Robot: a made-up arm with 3 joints. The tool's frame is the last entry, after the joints.
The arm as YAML. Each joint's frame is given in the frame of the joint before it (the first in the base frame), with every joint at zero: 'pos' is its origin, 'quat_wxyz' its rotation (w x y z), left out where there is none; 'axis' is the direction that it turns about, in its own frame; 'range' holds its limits. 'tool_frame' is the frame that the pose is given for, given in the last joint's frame.
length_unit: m
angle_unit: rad
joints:
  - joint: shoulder
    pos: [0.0, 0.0, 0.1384]
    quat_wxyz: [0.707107, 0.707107, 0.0, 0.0]
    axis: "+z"
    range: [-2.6, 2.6]
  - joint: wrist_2
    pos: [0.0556, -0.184, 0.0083]
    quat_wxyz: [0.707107, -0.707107, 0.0, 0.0]
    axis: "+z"
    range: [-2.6, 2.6]
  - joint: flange
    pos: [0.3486, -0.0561, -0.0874]
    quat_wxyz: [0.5, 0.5, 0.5, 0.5]
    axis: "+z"
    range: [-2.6, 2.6]
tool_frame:
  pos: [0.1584, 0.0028, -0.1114]
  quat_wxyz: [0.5, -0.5, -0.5, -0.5]
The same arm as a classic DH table. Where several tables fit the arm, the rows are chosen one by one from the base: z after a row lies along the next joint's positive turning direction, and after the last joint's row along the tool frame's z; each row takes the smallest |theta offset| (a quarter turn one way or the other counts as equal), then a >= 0, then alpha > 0; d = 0 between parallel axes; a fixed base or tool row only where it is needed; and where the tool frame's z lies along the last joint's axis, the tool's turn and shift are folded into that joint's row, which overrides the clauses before.
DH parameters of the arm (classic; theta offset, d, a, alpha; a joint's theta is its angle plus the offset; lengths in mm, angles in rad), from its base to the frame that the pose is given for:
base (fixed): 0 138.4 0 1.5708
shoulder: 0 8.3 55.6 -1.5708
wrist_2: -1.5708 -271.4 56.1 -1.5708
flange: 0 237.2 -158.4 1.5708
tool (fixed): 1.5708 2.8 0 0
Joint limits (rad, base to tool): -2.6..2.6 -2.6..2.6 -2.6..2.6

